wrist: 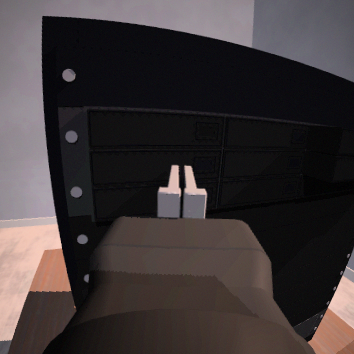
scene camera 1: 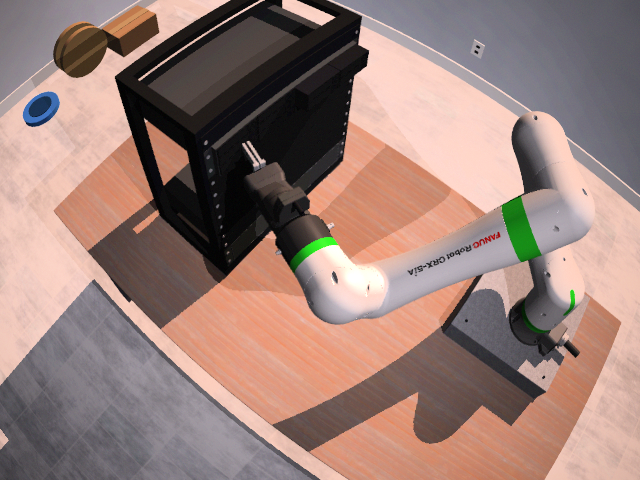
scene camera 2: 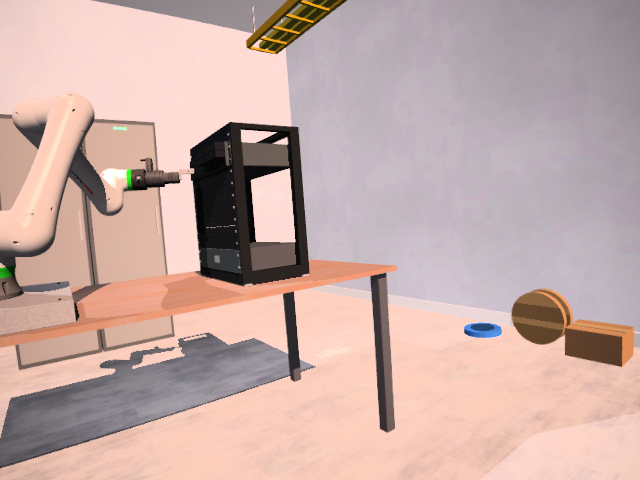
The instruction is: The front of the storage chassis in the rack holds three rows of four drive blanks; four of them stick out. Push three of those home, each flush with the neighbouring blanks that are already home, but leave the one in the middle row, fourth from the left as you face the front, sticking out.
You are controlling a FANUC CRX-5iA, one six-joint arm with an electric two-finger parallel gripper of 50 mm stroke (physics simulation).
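Observation:
Scene camera 1 shows a black rack (scene camera 1: pixel 284 83) together with my gripper (scene camera 1: pixel 245 145). The wrist view contains both my gripper (wrist: pixel 180 177) and the rack (wrist: pixel 122 102). In scene camera 2, the rack (scene camera 2: pixel 224 166) is visible.

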